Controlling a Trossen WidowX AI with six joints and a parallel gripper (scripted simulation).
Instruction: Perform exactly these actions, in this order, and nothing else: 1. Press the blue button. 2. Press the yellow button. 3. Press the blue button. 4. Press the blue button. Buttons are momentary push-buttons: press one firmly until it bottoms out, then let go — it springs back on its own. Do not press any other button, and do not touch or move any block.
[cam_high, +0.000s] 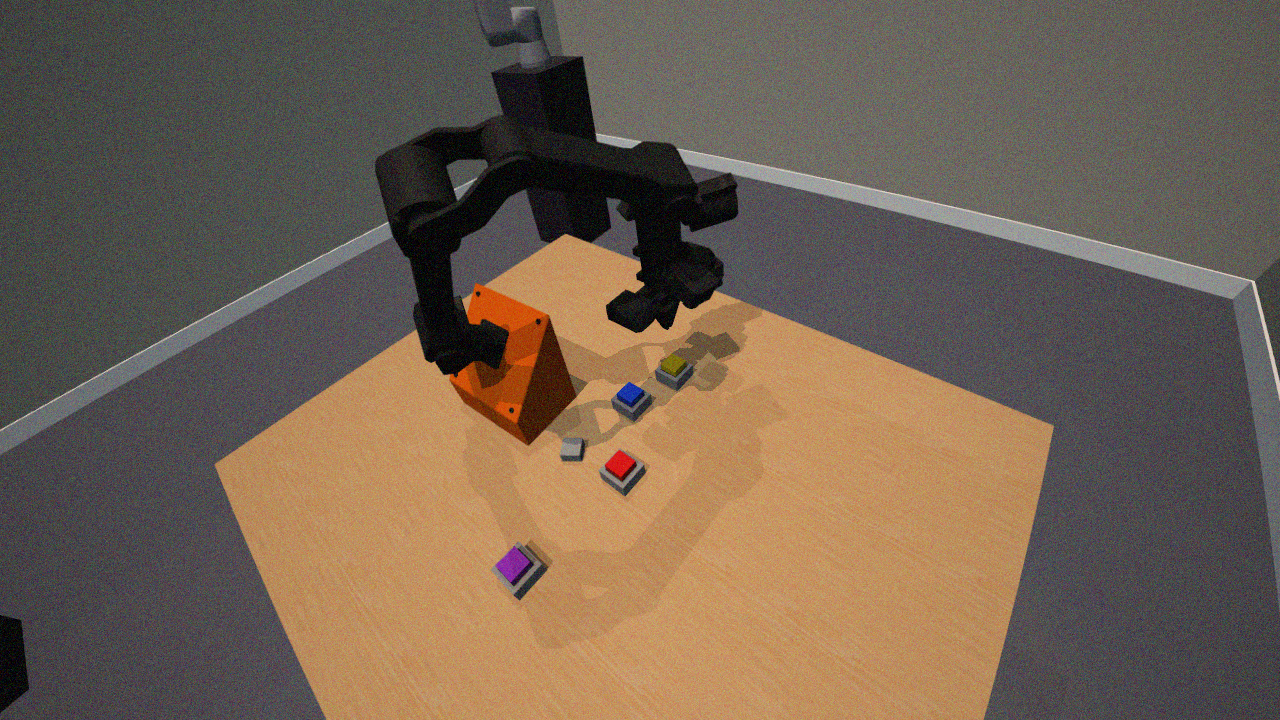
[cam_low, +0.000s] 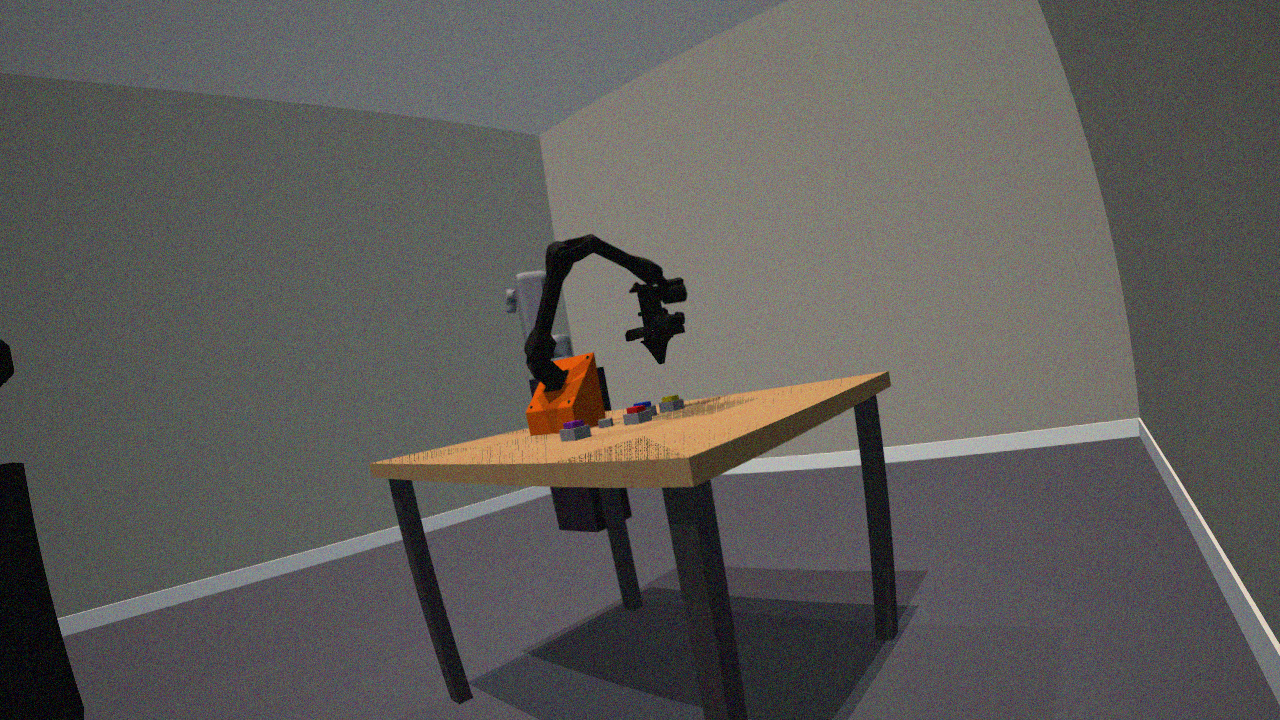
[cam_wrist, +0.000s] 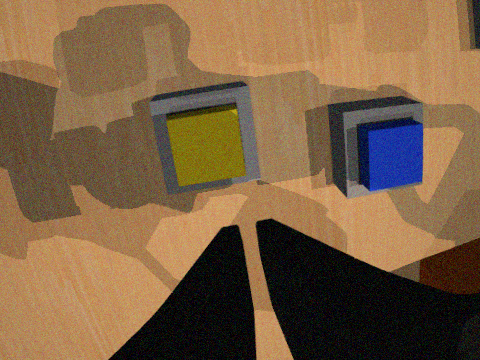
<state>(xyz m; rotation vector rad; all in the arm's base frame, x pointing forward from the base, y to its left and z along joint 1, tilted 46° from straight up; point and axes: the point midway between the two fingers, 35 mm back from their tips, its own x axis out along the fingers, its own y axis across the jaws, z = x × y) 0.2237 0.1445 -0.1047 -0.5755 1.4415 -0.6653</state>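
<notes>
Now: the yellow button 100 mm below my gripper tip and 10 mm to the left of it. Also, from my gripper tip: blue button: 100 mm below, 80 mm to the right, 30 mm behind; then small grey block: 210 mm to the right, 120 mm below, 50 mm behind; then red button: 200 mm to the right, 100 mm below, 40 mm ahead.
</notes>
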